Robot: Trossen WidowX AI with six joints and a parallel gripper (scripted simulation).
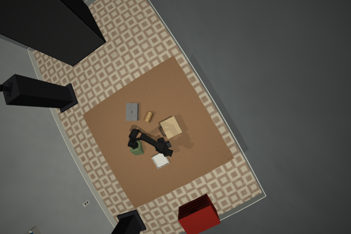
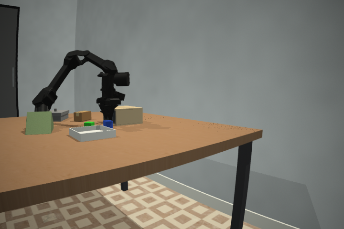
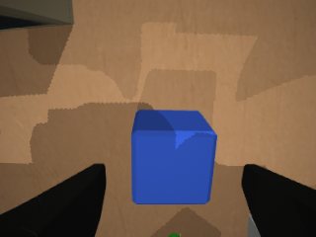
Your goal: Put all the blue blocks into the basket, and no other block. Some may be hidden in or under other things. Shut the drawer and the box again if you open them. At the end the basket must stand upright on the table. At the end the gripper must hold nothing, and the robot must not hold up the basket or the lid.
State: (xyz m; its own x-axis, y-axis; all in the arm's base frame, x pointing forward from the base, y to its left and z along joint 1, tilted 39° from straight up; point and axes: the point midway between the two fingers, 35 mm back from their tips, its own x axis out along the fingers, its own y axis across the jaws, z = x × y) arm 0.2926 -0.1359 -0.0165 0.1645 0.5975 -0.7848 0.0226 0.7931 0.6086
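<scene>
My hand is 12 cm past the white basket, 14 cm to the left of it and 7 cm above it. The rest, counted from my hand: brown box: 4 cm behind, 34 cm to the left, 4 cm below; grey lidded box: 19 cm behind, 47 cm to the left, 3 cm below; tan drawer unit: 15 cm ahead, 14 cm to the left, 4 cm below.
</scene>
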